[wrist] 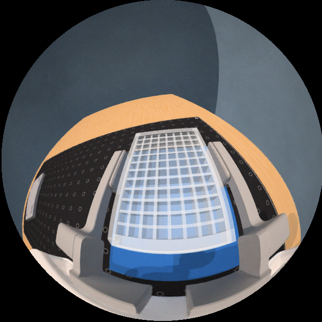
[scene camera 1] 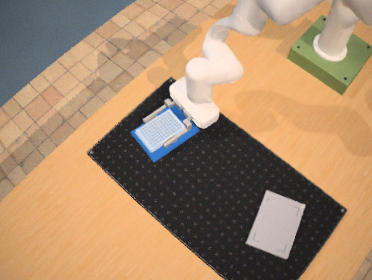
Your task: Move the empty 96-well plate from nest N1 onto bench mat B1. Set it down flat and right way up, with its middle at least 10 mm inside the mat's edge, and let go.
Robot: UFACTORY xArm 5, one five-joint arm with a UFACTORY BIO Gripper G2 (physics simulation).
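Frame: origin at the arm's base, x right, y ahead, z up, level; millimetres.
Seen in the pictures: hand, tool point: [scene camera 1: 159,129]; arm's base, link origin: [scene camera 1: 329,48].
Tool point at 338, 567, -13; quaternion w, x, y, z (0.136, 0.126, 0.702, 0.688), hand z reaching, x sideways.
Pixels of each thing's middle, then the offset from my tool point to it, as dx, dy, dz. Level surfaces: height alone.
- clear-white 96-well plate, body centre: [scene camera 1: 160,130] -1, -2, -4
- blue bench mat B1, surface height: dz -34
- Nest N1, body centre: [scene camera 1: 276,224] -420, +76, -29
- black dotted board, surface height: dz -36
- wooden table, surface height: dz -50
The clear-white 96-well plate [scene camera 1: 162,131] [wrist: 172,192] is level and right way up over the blue bench mat B1 [scene camera 1: 155,155] [wrist: 150,261]. My gripper [scene camera 1: 155,133] [wrist: 169,162] is shut on the plate, with one finger along each long side. Blue mat shows on the plate's near side and along its right side in the wrist view. The plate looks low over the mat, but whether its underside touches is hard to tell. Nest N1 [scene camera 1: 276,225] [wrist: 34,197], a pale grey rectangle with corner marks, holds no plate.
Mat and nest lie on a black dotted board [scene camera 1: 215,170] [wrist: 65,185] on the wooden table [scene camera 1: 65,215] [wrist: 100,126]. The arm's green base block [scene camera 1: 320,72] stands at the upper right in the scene view. The board's edge runs near the mat's far side.
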